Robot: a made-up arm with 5 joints.
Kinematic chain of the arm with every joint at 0, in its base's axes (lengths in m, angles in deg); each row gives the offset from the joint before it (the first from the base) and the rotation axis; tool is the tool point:
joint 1: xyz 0 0 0.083 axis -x
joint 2: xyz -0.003 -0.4 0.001 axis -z
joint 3: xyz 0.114 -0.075 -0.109 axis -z
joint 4: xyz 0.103 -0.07 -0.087 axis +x
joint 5: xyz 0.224 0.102 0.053 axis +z
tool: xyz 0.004 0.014 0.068
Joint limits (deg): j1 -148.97..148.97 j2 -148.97..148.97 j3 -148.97..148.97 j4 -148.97..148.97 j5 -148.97..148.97
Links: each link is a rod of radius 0.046 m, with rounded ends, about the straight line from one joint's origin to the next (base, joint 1, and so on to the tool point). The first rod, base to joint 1, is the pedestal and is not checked.
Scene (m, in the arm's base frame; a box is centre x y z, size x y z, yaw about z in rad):
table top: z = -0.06
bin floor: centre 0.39 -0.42 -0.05 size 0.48 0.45 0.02 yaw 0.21
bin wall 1: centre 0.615 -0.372 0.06 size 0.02 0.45 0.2 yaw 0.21
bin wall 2: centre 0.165 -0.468 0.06 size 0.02 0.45 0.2 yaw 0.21
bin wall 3: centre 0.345 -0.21 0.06 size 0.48 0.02 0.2 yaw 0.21
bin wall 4: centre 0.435 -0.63 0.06 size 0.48 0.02 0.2 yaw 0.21
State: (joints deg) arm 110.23 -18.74 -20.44 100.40 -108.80
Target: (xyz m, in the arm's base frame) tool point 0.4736 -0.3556 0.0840
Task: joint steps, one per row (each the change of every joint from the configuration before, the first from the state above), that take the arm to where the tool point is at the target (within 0.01 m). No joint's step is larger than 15 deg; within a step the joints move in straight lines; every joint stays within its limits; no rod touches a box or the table.
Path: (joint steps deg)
1: -13.03 1.01 -5.41 9.71 -1.44
2: -13.03 1.01 -5.41 9.72 -1.44
3: -13.03 1.00 -5.41 9.71 -1.44
4: -13.02 1.01 -5.41 9.72 -1.45
5: -13.03 1.01 -5.41 9.71 -1.44

